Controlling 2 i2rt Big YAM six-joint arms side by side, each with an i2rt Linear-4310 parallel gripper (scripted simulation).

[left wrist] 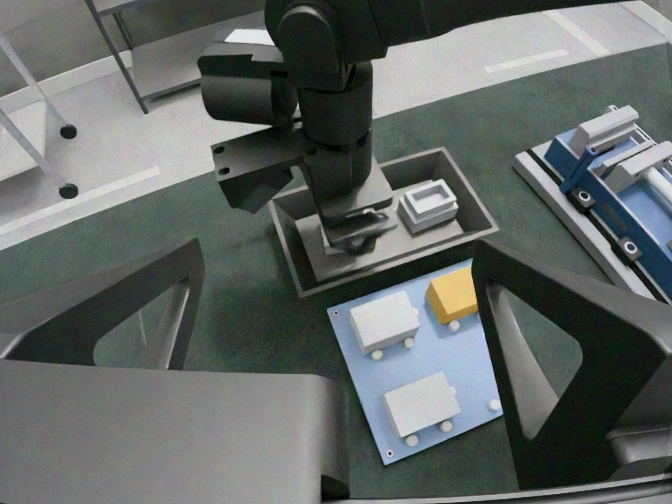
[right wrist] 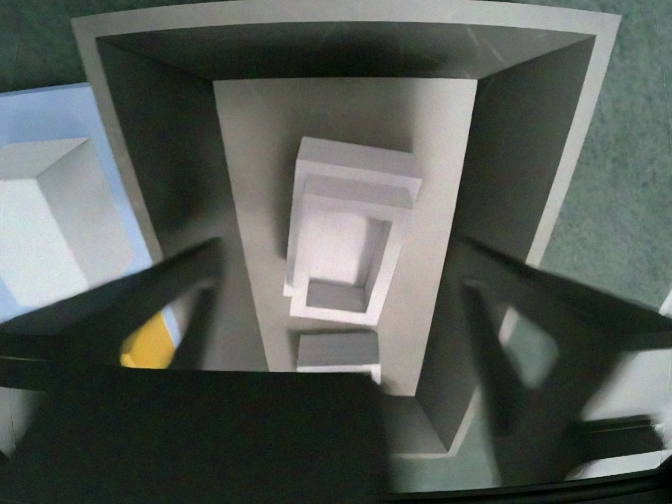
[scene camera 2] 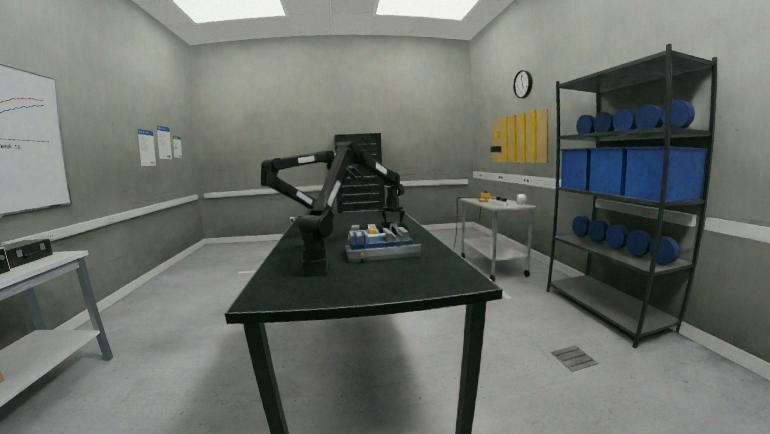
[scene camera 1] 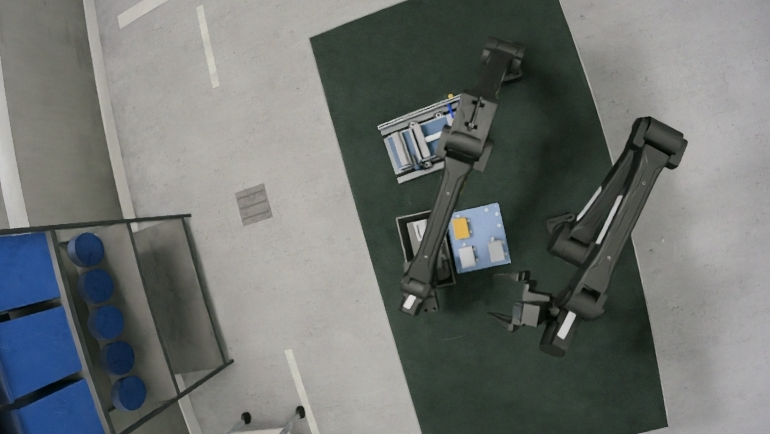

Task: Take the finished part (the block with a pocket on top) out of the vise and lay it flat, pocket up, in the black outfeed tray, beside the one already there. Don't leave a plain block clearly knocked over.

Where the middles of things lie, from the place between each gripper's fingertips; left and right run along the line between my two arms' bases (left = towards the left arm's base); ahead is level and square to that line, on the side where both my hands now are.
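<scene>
From my right hand, the yellow block [left wrist: 451,296] is 8 cm to the right, 13 cm behind and 2 cm below. Then there is the plain white block [right wrist: 69,232]: my right hand is 2 cm above it, 12 cm past it and 1 cm to the right of it.
With my left hand as the start, I find the yellow block 160 mm to the right of that hand, 40 mm ahead of it and 280 mm below it. The plain white block is 50 mm ahead of my left hand and 70 mm to the right of it, and it lies 280 mm below it.
</scene>
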